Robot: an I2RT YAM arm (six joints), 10 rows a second.
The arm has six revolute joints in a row. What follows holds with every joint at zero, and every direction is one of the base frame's.
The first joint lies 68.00 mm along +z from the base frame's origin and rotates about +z.
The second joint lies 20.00 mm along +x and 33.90 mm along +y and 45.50 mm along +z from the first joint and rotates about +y.
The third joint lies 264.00 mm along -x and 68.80 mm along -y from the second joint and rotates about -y.
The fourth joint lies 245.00 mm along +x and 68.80 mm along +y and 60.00 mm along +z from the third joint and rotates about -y.
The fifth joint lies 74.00 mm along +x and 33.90 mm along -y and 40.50 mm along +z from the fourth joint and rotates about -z.
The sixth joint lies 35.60 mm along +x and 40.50 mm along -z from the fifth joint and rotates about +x.
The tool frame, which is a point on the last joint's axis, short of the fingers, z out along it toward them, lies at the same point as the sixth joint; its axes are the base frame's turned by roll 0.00, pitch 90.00 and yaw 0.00 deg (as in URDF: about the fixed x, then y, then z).
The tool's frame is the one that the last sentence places.
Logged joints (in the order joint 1, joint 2, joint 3, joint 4, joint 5, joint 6), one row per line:
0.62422, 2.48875, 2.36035, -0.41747, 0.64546, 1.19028
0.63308, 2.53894, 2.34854, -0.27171, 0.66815, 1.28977
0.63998, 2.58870, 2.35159, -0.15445, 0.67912, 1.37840
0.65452, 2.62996, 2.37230, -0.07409, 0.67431, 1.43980
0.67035, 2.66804, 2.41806, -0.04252, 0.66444, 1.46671
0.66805, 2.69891, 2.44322, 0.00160, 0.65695, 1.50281
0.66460, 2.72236, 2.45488, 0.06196, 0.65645, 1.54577
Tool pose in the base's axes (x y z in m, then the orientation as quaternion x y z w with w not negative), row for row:
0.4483, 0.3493, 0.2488, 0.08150, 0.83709, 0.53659, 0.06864
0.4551, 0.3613, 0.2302, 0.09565, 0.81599, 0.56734, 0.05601
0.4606, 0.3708, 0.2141, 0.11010, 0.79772, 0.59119, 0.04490
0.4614, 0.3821, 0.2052, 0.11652, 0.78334, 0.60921, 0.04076
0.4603, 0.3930, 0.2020, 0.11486, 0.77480, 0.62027, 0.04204
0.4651, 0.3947, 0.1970, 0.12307, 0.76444, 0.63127, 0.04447
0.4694, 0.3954, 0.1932, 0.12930, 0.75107, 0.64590, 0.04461
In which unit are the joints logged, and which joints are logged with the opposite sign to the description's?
The joints are logged in radians. Opposite sign: joint 5.
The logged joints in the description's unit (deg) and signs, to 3 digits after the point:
35.765, 142.595, 135.238, -23.919, -36.982, 68.198
36.273, 145.471, 134.561, -15.568, -38.282, 73.898
36.668, 148.322, 134.736, -8.849, -38.911, 78.977
37.501, 150.686, 135.923, -4.245, -38.635, 82.494
38.408, 152.867, 138.545, -2.436, -38.070, 84.036
38.276, 154.636, 139.986, 0.092, -37.640, 86.105
38.079, 155.980, 140.654, 3.550, -37.612, 88.566

